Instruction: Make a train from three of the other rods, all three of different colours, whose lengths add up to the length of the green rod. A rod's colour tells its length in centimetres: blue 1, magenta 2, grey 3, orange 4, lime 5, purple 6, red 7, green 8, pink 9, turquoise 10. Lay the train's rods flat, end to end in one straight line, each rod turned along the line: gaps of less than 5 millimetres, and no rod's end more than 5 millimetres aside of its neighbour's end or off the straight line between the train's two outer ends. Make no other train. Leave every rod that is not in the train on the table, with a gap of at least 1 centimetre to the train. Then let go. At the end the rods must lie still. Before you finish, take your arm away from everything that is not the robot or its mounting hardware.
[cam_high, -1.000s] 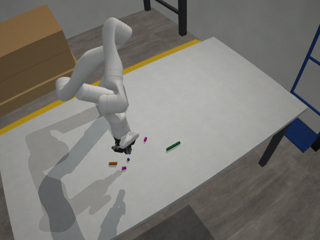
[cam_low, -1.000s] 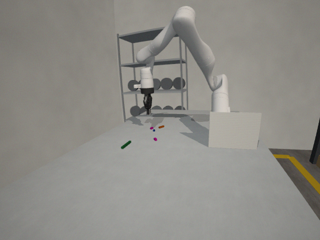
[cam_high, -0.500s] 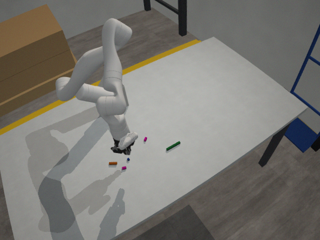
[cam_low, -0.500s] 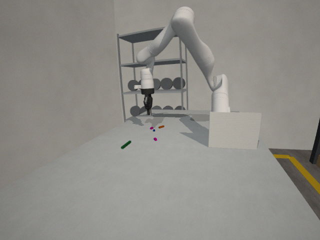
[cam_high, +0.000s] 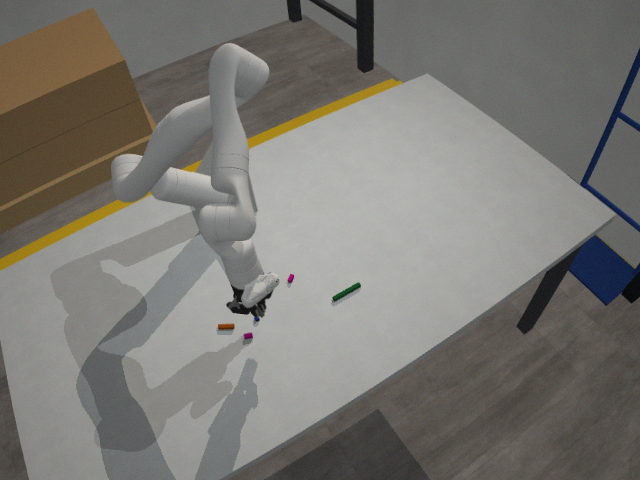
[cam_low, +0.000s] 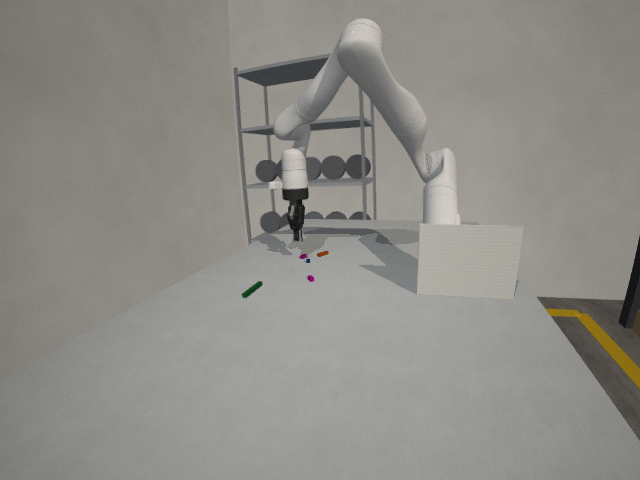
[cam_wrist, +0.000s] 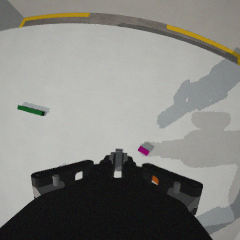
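My hand is 30 mm past the blue rod, 10 mm to the left of it and 80 mm above it. From my hand the other things lie so: grey rod (10 mm below); then orange rod (50 mm behind, 80 mm to the right, 80 mm below); then green rod (30 mm ahead, 220 mm to the left, 80 mm below).
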